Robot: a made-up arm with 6 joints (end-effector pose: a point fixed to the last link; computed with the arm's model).
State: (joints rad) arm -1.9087 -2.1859 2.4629 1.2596 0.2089 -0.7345
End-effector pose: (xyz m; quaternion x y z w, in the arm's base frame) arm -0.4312 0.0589 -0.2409 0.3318 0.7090 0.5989 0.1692
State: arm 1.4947 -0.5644 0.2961 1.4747 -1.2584 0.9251
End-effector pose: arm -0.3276 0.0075 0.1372 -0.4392 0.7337 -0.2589 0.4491
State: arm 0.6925 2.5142 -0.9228 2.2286 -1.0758 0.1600
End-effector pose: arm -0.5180 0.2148 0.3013 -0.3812 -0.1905 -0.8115 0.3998
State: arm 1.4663 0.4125 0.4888 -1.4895 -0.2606 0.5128
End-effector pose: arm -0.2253 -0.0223 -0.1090 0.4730 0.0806 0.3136 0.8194
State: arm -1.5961 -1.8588 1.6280 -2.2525 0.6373 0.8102
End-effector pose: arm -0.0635 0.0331 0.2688 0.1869 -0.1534 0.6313 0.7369
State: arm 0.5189 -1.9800 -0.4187 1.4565 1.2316 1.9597
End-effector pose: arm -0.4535 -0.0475 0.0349 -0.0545 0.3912 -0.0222 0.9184
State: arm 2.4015 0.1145 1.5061 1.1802 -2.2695 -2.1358
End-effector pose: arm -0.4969 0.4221 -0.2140 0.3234 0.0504 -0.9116 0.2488
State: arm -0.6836 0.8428 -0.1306 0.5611 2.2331 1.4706
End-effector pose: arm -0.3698 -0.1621 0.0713 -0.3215 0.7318 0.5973 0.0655
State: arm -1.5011 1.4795 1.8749 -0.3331 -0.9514 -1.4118
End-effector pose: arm -0.2841 -0.2304 -0.0269 -0.4479 0.7481 0.4896 0.0002
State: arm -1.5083 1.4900 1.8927 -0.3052 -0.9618 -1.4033
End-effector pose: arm -0.2900 -0.2328 -0.0330 -0.4382 0.7515 0.4931 0.0061
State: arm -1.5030 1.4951 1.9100 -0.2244 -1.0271 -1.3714
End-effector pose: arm -0.3122 -0.2436 -0.0508 -0.3985 0.7664 0.5037 0.0105
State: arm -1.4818 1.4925 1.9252 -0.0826 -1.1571 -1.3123
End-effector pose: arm -0.3584 -0.2643 -0.0767 -0.3195 0.7960 0.5141 0.0101
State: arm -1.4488 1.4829 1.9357 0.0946 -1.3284 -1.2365
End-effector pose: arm -0.4265 -0.2904 -0.0949 -0.2111 0.8350 0.5081 0.0022
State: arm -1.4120 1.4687 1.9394 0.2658 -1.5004 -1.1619
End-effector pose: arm -0.5000 -0.3133 -0.0933 0.0995 -0.8720 -0.4791 0.0122
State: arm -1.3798 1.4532 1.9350 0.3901 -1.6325 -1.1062
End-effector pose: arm -0.5563 -0.3274 -0.0770 0.0145 -0.8972 -0.4405 0.0272
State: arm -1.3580 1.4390 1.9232 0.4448 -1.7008 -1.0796
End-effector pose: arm -0.5830 -0.3341 -0.0614 -0.0269 -0.9091 -0.4140 0.0371
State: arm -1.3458 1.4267 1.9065 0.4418 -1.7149 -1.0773
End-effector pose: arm -0.5854 -0.3375 -0.0538 -0.0318 -0.9124 -0.4059 0.0417
